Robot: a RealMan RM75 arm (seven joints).
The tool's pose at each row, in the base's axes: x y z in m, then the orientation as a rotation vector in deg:
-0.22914 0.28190 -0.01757 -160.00 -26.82 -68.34
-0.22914 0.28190 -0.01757 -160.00 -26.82 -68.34
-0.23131 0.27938 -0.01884 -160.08 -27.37 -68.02
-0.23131 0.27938 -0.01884 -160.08 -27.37 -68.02
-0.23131 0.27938 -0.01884 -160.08 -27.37 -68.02
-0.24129 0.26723 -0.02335 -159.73 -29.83 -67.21
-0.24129 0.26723 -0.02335 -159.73 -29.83 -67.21
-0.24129 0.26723 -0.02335 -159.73 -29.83 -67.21
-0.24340 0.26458 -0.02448 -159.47 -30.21 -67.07
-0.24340 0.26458 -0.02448 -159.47 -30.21 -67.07
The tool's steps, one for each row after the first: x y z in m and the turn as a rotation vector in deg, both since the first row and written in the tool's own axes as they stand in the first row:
0.00000 0.00000 0.00000 0.00 0.00 0.00
-0.00295 0.00167 -0.00108 0.14 -0.23 -0.32
-0.00295 0.00167 -0.00108 0.14 -0.23 -0.32
-0.00295 0.00167 -0.00108 0.14 -0.23 -0.32
-0.01573 0.00995 -0.00706 1.05 -0.64 -1.71
-0.01573 0.00995 -0.00706 1.05 -0.64 -1.71
-0.01573 0.00995 -0.00706 1.05 -0.64 -1.71
-0.01858 0.01177 -0.00822 1.37 -0.63 -1.87
-0.01858 0.01177 -0.00822 1.37 -0.63 -1.87

